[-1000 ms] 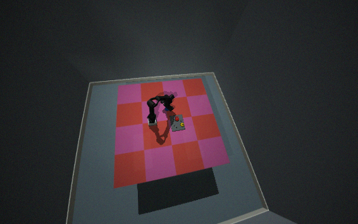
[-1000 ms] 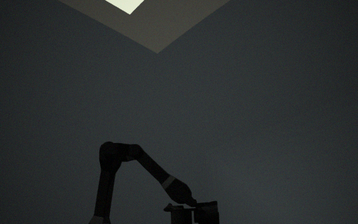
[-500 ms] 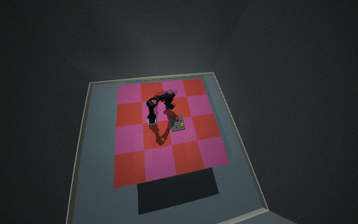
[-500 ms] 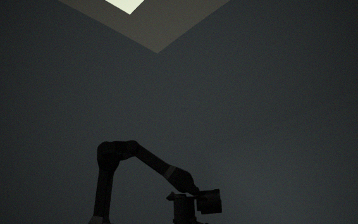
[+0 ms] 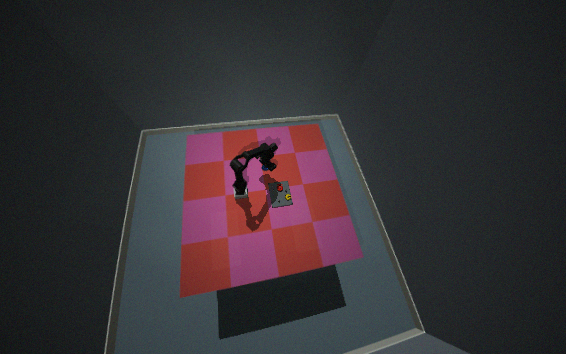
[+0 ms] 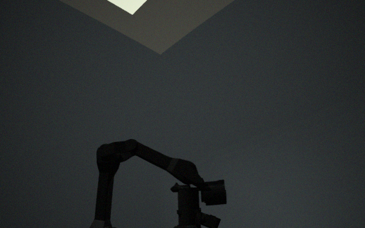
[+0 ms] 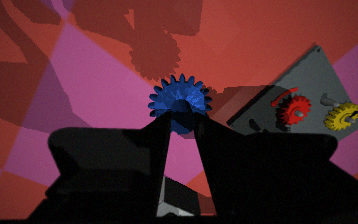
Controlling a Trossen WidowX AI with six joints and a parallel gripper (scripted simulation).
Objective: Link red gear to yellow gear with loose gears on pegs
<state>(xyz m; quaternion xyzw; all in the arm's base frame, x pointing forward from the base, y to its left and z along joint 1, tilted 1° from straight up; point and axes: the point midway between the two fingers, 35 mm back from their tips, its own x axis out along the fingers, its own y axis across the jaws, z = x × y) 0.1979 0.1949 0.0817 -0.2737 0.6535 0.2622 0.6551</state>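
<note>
The yellow gear lies 18 cm ahead of my gripper tip, 24 cm to the right of it and 8 cm below it. Round my gripper tip: red gear (12 cm ahead, 16 cm to the right, 8 cm below); then red arrow (12 cm ahead, 13 cm to the right, 9 cm below); then blue gear (1 cm below).
</note>
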